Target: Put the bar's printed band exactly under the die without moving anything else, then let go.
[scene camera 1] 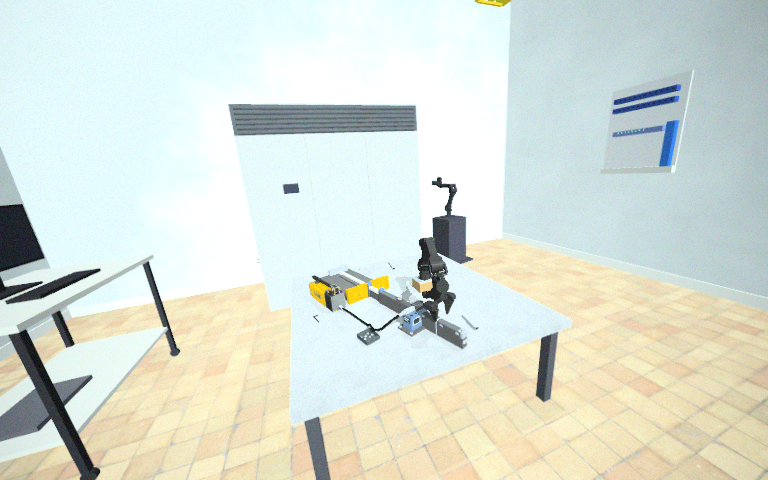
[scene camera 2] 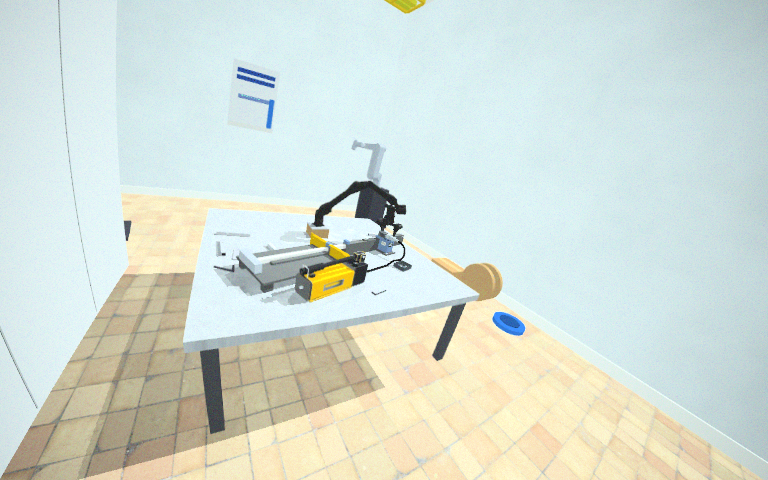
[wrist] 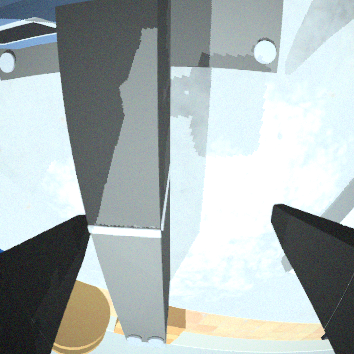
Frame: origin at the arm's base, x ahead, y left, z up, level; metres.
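Where they show: gripper, fingertip midpoint: (scene camera 1: 441, 317) (wrist: 180, 219); arm's base, origin of the base link: (scene camera 1: 425, 278) (scene camera 2: 318, 224).
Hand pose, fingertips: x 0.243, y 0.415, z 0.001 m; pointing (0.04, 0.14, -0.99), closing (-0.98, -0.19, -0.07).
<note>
Each offset is from my fingertips to the top centre of the thing. "*": to the spot under its first point. Level surfaces: height alone.
The long dark grey bar (scene camera 1: 454, 333) (scene camera 2: 361, 247) (wrist: 137, 280) lies through the blue press unit @[* dz -0.008, dx +0.120, dy -0.069 m] (scene camera 1: 412, 321) (scene camera 2: 385, 244). A thin white printed band @[* dz +0.007, dx +0.024, dy +0.007 m] (wrist: 125, 232) crosses the bar's top in the wrist view. My gripper (scene camera 1: 441, 314) (scene camera 2: 390, 232) (wrist: 180, 219) is open, with nothing held. Its fingers stand on either side of the bar around the band's level in the wrist view; the left fingertip appears at the bar's edge, and the right one is well apart. Contact cannot be told. The die cannot be made out; the gap between it and the band is hidden.
A yellow machine @[* dz -0.005, dx +0.394, dy -0.642 m] (scene camera 1: 320, 294) (scene camera 2: 329, 283) with a long feed frame stands on the table @[dz -0.069 m] (scene camera 1: 339, 379) (scene camera 2: 266, 319). A black cable runs to a small control box @[* dz -0.068, dx +0.309, dy -0.171 m] (scene camera 1: 368, 336) (scene camera 2: 402, 265). A light metal strip @[dz -0.049, dx -0.153, dy +0.038 m] (scene camera 1: 469, 322) lies beyond the bar. A bolted mounting plate @[dz -0.061 m] (wrist: 240, 30) crosses beneath it.
</note>
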